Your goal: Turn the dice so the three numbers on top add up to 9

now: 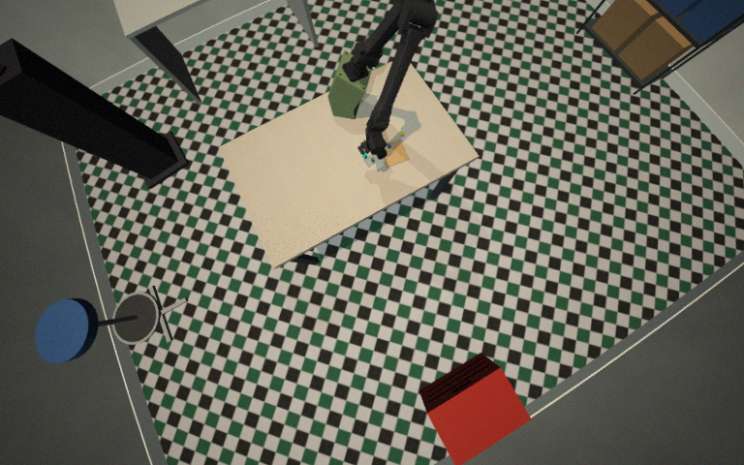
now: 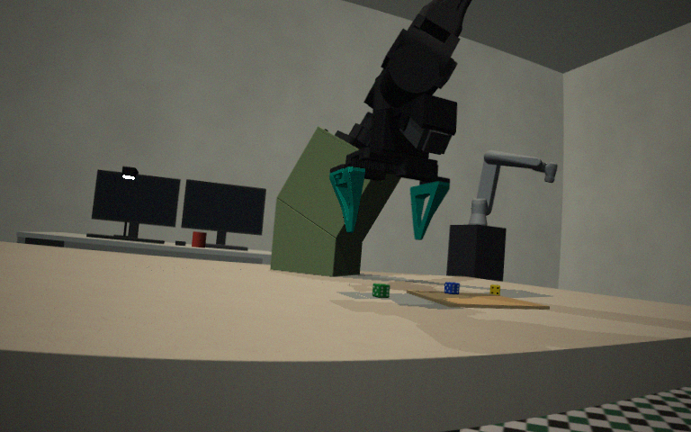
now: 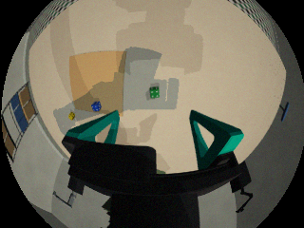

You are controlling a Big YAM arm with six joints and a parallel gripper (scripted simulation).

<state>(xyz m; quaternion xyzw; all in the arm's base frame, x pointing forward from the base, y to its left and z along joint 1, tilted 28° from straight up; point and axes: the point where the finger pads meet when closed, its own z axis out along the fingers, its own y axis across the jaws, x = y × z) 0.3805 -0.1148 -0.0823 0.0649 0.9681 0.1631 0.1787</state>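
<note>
The green die is 8 cm below my hand. From my hand the other things lie so: blue die 13 cm to the left, 7 cm below, 2 cm behind; yellow die 24 cm to the left, 8 cm below, 4 cm behind; mat 13 cm to the left, 8 cm below, 3 cm ahead.
</note>
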